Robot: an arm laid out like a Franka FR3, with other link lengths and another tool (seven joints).
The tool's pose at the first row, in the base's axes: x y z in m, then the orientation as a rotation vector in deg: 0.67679, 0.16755, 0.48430, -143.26, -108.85, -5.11
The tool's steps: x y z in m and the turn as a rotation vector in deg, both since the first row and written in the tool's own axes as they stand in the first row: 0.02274, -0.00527, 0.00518, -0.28, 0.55, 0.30; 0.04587, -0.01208, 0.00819, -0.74, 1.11, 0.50; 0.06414, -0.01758, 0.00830, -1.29, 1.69, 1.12; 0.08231, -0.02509, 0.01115, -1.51, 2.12, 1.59; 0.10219, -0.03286, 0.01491, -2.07, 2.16, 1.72; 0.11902, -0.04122, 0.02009, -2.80, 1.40, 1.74
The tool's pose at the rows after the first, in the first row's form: 0.67802, 0.19103, 0.47998, -143.42, -108.39, -6.06; 0.67778, 0.21523, 0.47779, -143.60, -108.13, -7.20; 0.67736, 0.23430, 0.47831, -144.20, -107.35, -8.45; 0.67511, 0.25391, 0.47603, -144.52, -106.68, -9.19; 0.67311, 0.27526, 0.47291, 144.51, 106.39, 9.76; 0.66979, 0.29389, 0.46822, 143.73, 105.72, 9.45
